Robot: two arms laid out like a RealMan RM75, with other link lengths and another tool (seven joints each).
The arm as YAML. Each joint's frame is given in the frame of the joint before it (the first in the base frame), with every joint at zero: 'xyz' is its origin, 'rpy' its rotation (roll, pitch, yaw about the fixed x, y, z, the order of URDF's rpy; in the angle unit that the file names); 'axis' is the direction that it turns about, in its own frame. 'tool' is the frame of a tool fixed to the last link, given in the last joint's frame.
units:
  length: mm
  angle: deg
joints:
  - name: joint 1
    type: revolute
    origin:
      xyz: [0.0, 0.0, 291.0]
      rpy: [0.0, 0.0, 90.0]
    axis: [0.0, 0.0, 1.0]
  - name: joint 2
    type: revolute
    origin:
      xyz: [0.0, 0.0, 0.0]
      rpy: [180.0, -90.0, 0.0]
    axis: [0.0, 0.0, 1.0]
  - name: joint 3
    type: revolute
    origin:
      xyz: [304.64, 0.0, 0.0]
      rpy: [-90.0, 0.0, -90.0]
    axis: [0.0, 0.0, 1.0]
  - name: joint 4
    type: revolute
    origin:
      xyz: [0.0, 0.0, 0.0]
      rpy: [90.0, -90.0, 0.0]
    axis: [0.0, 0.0, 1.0]
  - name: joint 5
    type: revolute
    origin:
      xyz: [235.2, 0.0, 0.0]
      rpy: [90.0, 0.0, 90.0]
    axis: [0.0, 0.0, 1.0]
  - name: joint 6
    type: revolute
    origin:
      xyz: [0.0, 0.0, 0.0]
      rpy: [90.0, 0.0, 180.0]
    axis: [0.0, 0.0, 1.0]
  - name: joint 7
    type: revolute
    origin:
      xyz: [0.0, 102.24, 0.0]
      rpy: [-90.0, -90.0, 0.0]
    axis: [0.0, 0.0, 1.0]
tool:
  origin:
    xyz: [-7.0, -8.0, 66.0]
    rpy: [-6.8, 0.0, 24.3]
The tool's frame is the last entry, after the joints.
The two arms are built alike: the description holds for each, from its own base.
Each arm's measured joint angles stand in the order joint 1, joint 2, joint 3, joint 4, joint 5, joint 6, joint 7.
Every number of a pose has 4 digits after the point.
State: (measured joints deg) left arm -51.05 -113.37 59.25 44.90 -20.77 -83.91 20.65; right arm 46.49 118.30 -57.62 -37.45 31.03 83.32 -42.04
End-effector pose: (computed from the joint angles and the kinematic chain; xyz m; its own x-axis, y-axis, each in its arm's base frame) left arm -0.2729 0.4846 0.0436 0.5831 -0.6643 -0.4676 -0.5563 -0.7460 0.3661; right arm 0.2945 0.4145 -0.0321 -0.9490 -0.1278 -0.2881 -0.1465 0.9882 0.0441
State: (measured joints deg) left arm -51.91 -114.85 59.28 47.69 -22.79 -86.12 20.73; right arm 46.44 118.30 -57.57 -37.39 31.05 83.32 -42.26
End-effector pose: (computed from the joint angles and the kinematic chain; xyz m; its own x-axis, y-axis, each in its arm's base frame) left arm -0.2470 0.4844 0.0336 0.5799 -0.6969 -0.4220 -0.6015 -0.7156 0.3552; right arm 0.2949 0.4141 -0.0322 -0.9491 -0.1297 -0.2869 -0.1480 0.9880 0.0430
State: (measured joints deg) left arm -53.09 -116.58 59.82 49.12 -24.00 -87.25 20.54; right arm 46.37 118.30 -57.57 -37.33 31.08 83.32 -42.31
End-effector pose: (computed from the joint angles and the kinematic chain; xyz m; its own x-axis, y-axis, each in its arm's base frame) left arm -0.2242 0.4825 0.0188 0.5693 -0.7281 -0.3817 -0.6362 -0.6843 0.3564; right arm 0.2955 0.4136 -0.0324 -0.9495 -0.1288 -0.2862 -0.1468 0.9883 0.0423
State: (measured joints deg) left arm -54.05 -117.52 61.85 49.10 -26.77 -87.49 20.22; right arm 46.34 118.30 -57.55 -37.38 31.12 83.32 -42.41
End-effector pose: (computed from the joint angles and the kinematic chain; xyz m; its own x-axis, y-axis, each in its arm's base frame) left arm -0.2057 0.4794 0.0030 0.5609 -0.7570 -0.3352 -0.6662 -0.6530 0.3602; right arm 0.2955 0.4136 -0.0323 -0.9495 -0.1301 -0.2854 -0.1483 0.9880 0.0429
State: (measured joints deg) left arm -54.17 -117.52 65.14 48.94 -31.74 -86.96 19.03; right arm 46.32 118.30 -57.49 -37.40 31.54 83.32 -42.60
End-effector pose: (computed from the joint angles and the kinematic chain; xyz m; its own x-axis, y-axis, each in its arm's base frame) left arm -0.1916 0.4759 -0.0094 0.5676 -0.7709 -0.2892 -0.6898 -0.6370 0.3441; right arm 0.2945 0.4139 -0.0326 -0.9515 -0.1315 -0.2781 -0.1499 0.9877 0.0455
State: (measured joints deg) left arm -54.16 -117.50 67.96 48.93 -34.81 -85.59 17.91; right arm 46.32 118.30 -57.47 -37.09 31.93 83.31 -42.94
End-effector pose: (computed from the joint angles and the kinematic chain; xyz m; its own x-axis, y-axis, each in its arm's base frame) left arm -0.1831 0.4750 -0.0178 0.5655 -0.7781 -0.2735 -0.7042 -0.6281 0.3309; right arm 0.2942 0.4131 -0.0338 -0.9534 -0.1334 -0.2706 -0.1504 0.9877 0.0433
